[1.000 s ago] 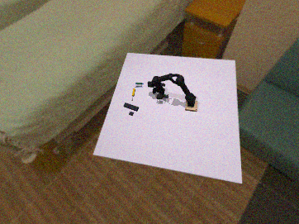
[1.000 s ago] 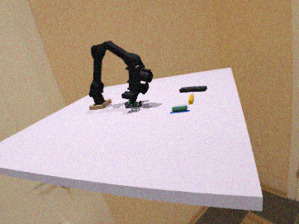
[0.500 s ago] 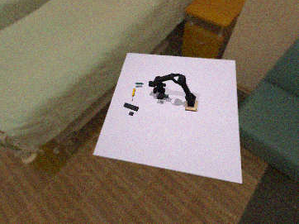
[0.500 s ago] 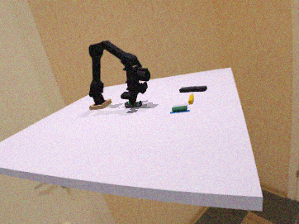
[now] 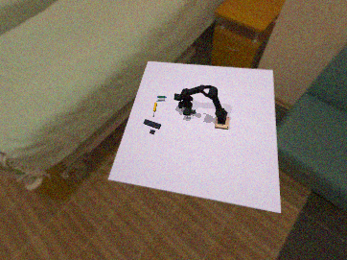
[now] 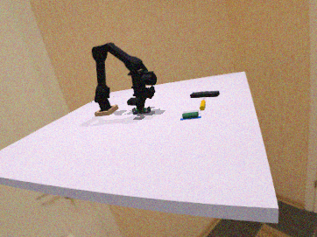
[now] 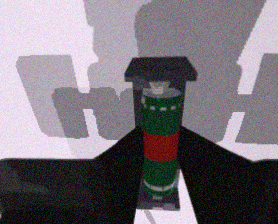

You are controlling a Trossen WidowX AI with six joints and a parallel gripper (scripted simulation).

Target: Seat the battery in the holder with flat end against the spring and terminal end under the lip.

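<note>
Now: gripper tip 1 cm below the battery. The rest, counted from my gripper tip: black remote: 32 cm ahead, 18 cm to the left; yellow screwdriver: 33 cm ahead, 4 cm to the left.
</note>
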